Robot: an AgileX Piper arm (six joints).
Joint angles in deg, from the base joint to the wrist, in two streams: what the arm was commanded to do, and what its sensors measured. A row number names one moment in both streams.
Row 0, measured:
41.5, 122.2, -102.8, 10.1, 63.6, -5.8
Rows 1 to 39, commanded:
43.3, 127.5, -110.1, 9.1, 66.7, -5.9
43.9, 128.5, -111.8, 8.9, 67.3, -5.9
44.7, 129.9, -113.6, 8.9, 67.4, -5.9
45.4, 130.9, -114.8, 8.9, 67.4, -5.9
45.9, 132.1, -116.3, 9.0, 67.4, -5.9
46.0, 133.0, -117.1, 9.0, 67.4, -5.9
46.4, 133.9, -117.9, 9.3, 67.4, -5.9
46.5, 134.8, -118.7, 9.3, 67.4, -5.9
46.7, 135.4, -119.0, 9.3, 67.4, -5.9
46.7, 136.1, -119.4, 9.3, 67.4, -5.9
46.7, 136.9, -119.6, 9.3, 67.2, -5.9
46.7, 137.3, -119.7, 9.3, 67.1, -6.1
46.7, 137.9, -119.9, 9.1, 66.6, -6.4
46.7, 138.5, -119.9, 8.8, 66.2, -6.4
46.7, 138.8, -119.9, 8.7, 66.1, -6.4
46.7, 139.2, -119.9, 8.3, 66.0, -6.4
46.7, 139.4, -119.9, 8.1, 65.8, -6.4
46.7, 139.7, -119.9, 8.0, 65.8, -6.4
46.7, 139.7, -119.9, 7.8, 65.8, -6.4
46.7, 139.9, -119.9, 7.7, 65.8, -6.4
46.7, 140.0, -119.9, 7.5, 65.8, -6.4
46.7, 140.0, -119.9, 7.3, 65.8, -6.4
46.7, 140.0, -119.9, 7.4, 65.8, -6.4
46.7, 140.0, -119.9, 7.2, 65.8, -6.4
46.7, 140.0, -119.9, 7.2, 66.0, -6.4
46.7, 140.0, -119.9, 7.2, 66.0, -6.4
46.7, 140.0, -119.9, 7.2, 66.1, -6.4
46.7, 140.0, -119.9, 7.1, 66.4, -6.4
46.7, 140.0, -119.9, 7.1, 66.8, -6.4
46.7, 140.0, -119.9, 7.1, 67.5, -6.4
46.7, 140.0, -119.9, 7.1, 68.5, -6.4
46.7, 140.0, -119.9, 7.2, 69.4, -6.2
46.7, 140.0, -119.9, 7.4, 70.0, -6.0
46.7, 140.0, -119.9, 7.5, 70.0, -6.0
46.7, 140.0, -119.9, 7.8, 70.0, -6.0
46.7, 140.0, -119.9, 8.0, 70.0, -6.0
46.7, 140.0, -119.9, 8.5, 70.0, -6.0
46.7, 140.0, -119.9, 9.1, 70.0, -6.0
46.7, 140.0, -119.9, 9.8, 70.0, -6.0
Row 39, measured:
46.6, 140.0, -119.6, 7.6, 69.7, -5.9
